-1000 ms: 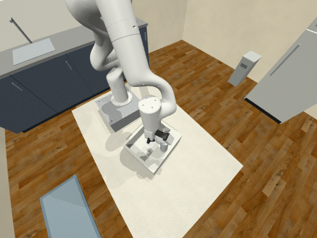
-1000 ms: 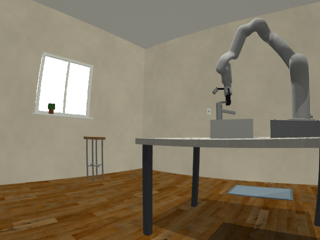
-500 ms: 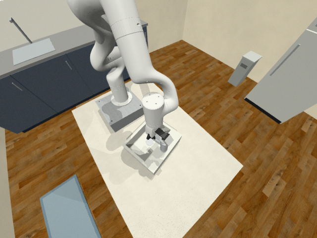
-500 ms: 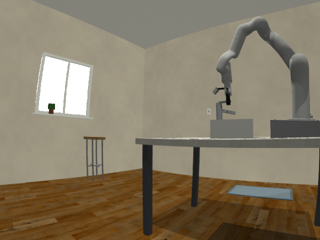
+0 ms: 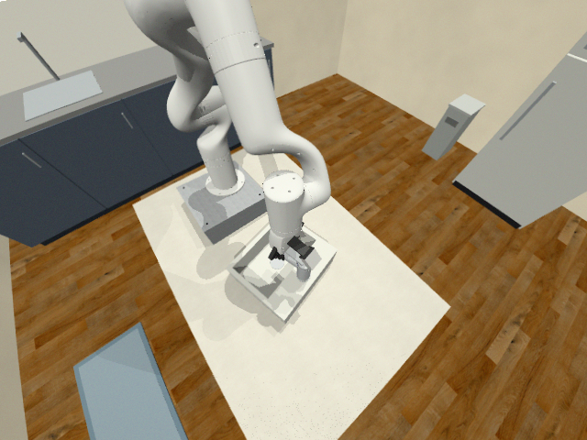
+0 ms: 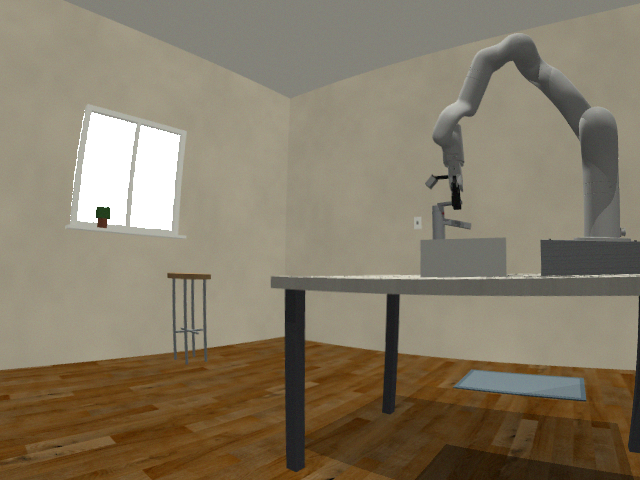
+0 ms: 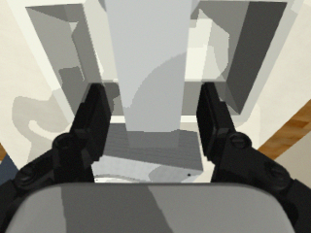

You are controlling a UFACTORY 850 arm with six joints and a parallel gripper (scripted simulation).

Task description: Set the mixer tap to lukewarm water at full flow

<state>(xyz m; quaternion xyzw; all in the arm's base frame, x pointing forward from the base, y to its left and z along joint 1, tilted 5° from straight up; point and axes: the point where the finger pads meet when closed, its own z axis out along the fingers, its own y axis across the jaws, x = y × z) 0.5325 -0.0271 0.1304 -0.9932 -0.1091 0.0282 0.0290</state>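
My hand is 3 cm short of the grey lever and 1 cm to the right of it. Also, from my hand: grey mixer tap (5 cm ahead, 1 cm to the left, 4 cm below); then sink basin (4 cm behind, 1 cm to the right, 23 cm below).
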